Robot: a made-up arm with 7 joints.
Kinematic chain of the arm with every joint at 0, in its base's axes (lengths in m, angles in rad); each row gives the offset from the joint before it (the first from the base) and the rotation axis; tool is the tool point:
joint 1: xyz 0 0 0.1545 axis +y
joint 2: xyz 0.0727 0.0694 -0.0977 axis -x
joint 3: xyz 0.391 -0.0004 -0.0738 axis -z
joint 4: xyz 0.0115 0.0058 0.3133 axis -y
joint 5: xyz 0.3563 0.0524 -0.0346 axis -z
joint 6: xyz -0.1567 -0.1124 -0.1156 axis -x
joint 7: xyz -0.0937 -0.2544 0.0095 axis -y
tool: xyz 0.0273 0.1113 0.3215
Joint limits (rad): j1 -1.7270..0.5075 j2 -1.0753..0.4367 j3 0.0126..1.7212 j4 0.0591..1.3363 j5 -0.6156..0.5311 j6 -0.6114..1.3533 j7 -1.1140..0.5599
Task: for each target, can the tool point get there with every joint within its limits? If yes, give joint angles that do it. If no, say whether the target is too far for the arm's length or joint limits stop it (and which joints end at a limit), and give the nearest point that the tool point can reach.
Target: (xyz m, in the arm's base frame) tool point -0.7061 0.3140 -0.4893
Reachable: no: joint limits stop it (at a limit: joint 1, joint 3, joint 5, joint 6) | nearest point -0.4787 0.2282 0.0867 | short by 0.625 m
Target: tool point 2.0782 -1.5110 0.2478
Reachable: no: too far | nearest point 0.9357 -0.5375 0.1965 | short by 1.502 m
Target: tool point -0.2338 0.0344 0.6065
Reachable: yes | joints -1.3844 -0.3275 1.3118 0.7613 0.2662 0.2261 0.2341
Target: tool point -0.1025 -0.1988 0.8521
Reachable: yes | joints -1.3730 -0.7203 1.5169 1.1109 0.0110 1.1973 -0.0805
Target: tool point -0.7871 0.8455 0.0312
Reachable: no: joint limits stop it (at a limit: joint 1, joint 2, joint 3, joint 4, joint 5) | nearest point -0.5446 0.3831 0.2250 | short by 0.557 m
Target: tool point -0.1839 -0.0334 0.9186
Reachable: yes | joints -1.3441 -0.2802 1.5114 1.1541 0.2571 1.1698 -0.0554
